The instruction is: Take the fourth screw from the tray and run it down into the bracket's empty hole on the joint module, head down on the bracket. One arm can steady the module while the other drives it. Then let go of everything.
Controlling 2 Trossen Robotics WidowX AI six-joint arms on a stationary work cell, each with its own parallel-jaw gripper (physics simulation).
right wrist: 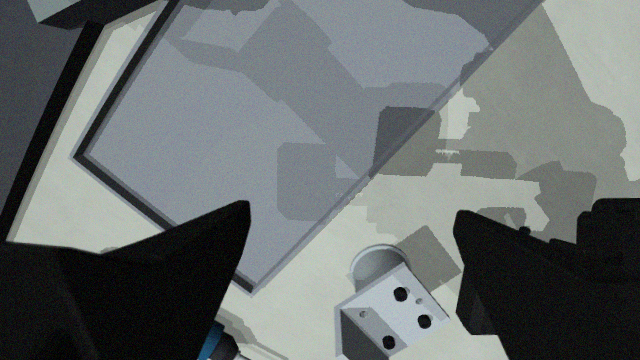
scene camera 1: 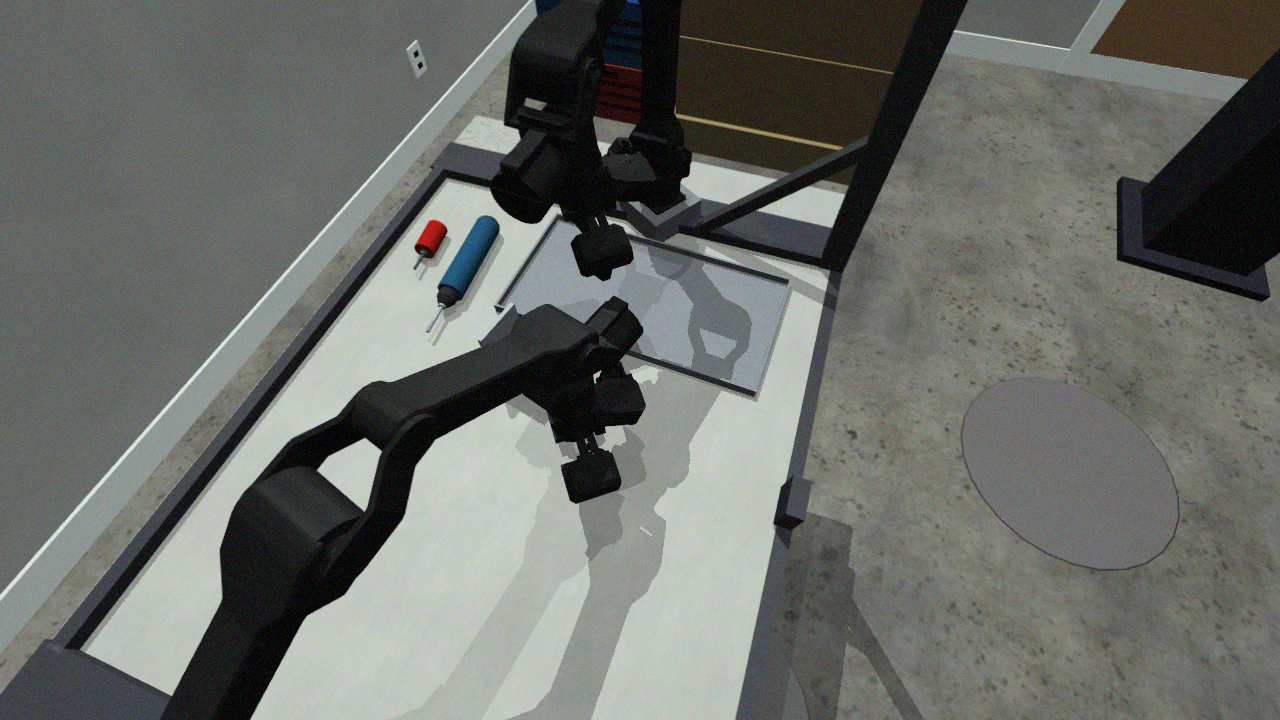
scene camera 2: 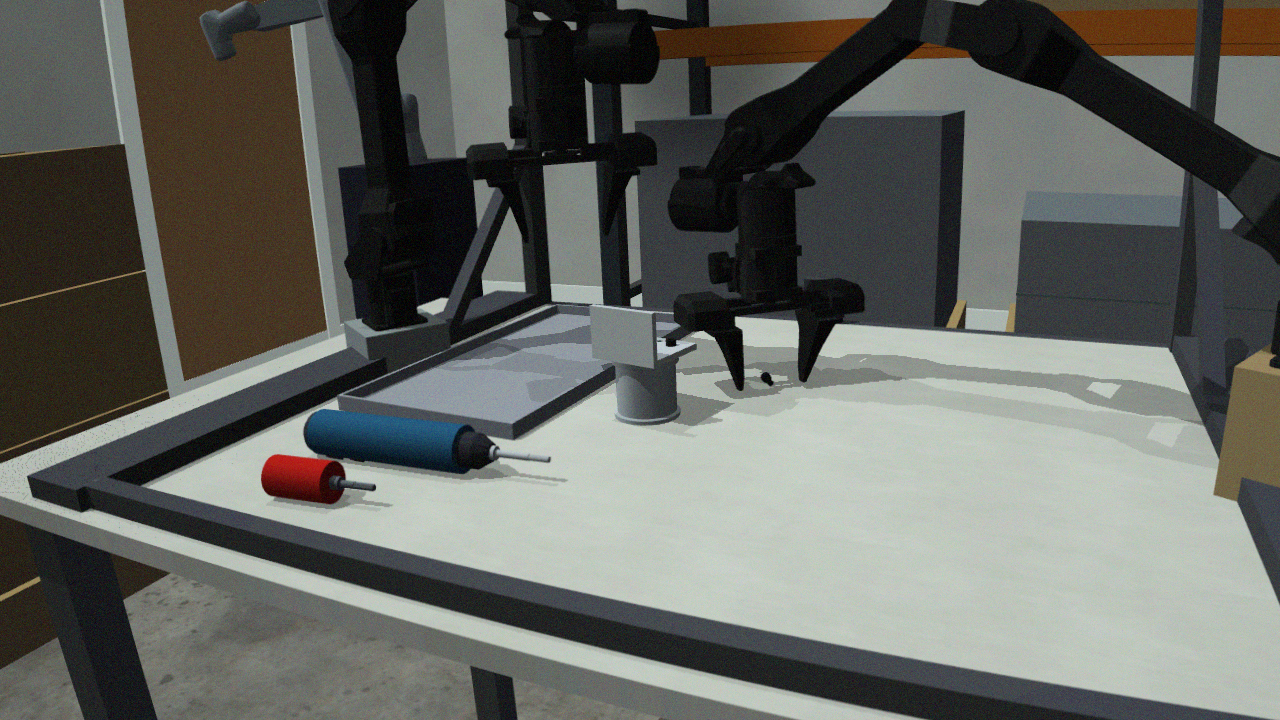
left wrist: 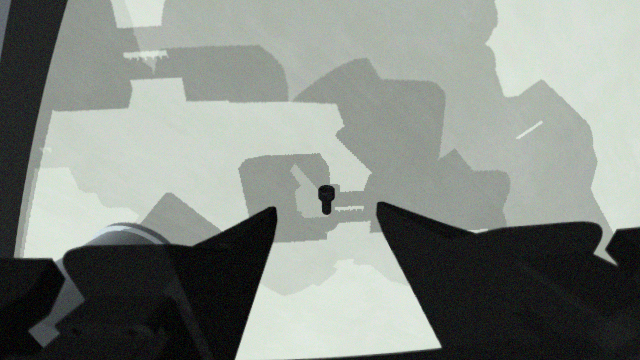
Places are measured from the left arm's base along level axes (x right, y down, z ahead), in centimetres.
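Pixels of known places: left gripper, between the fingertips: (scene camera 1: 579, 451) (scene camera 2: 771, 385) (left wrist: 326, 210); right gripper, between the fingertips: (right wrist: 352, 216) (scene camera 2: 566, 238); right arm's base, origin of its link: (scene camera 1: 660, 196) (scene camera 2: 394, 322).
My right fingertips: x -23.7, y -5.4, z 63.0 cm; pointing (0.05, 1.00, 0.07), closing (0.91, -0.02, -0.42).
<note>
For each thing: its middle in the pictures, then the offset to it from my right fingertips.
- black screw, middle of its body: (left wrist: 326, 201) (scene camera 2: 768, 379) (right wrist: 522, 236) dx +13.8, dy +15.0, dz -15.4 cm
- grey joint module, middle of its body: (scene camera 2: 646, 382) (right wrist: 385, 290) (left wrist: 92, 298) dx -0.8, dy +12.2, dz -13.7 cm
- grey tray, middle of its body: (right wrist: 305, 54) (scene camera 2: 539, 357) (scene camera 1: 645, 294) dx +0.4, dy +14.6, dz +8.1 cm
- blue driver, middle of its body: (scene camera 2: 422, 445) (scene camera 1: 461, 272) dx -22.6, dy +13.4, dz -10.9 cm
- shorter red driver, middle of its body: (scene camera 2: 323, 481) (scene camera 1: 426, 247) dx -31.6, dy +13.7, dz -12.0 cm
The black screw (scene camera 2: 767, 378) (left wrist: 326, 199) (right wrist: 524, 230) is upright, head up, between the parted fingers of my left gripper (scene camera 1: 586, 447) (scene camera 2: 772, 383) (left wrist: 326, 210), touching neither finger; whether it touches the table is unclear. The grey joint module (scene camera 2: 646, 394) stands left of that gripper in scene camera 2. Its bracket (right wrist: 382, 306) carries three black screw heads; small holes also show in the plate. My right gripper (scene camera 2: 566, 235) (right wrist: 352, 216) is open and empty, high above the tray side. The grey tray (scene camera 1: 760, 313) (scene camera 2: 465, 394) (right wrist: 150, 150) shows no screw.
A blue driver (scene camera 1: 472, 253) (scene camera 2: 389, 438) and a shorter red driver (scene camera 1: 430, 238) (scene camera 2: 299, 478) lie beside the tray. In scene camera 1 the left arm hides most of the module. A dark frame (scene camera 2: 626, 608) edges the table.
</note>
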